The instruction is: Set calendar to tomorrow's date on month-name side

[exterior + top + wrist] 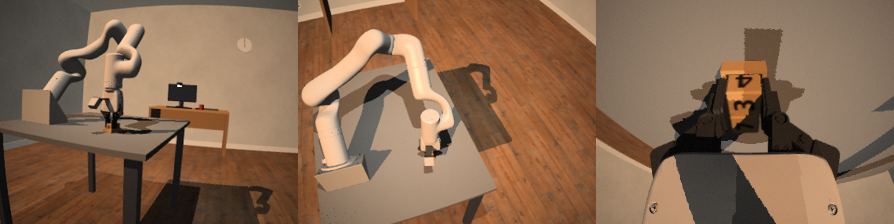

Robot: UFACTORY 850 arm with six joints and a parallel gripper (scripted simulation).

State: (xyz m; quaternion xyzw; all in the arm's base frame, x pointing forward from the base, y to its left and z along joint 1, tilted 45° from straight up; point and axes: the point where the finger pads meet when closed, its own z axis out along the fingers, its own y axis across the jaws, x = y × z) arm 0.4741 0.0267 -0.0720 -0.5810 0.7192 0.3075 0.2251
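The orange cube lies 1 cm below my hand. Round my hand: calendar cube (3 cm to the left, 1 cm below, 1 cm ahead); then orange tray (3 cm below, 2 cm to the left).
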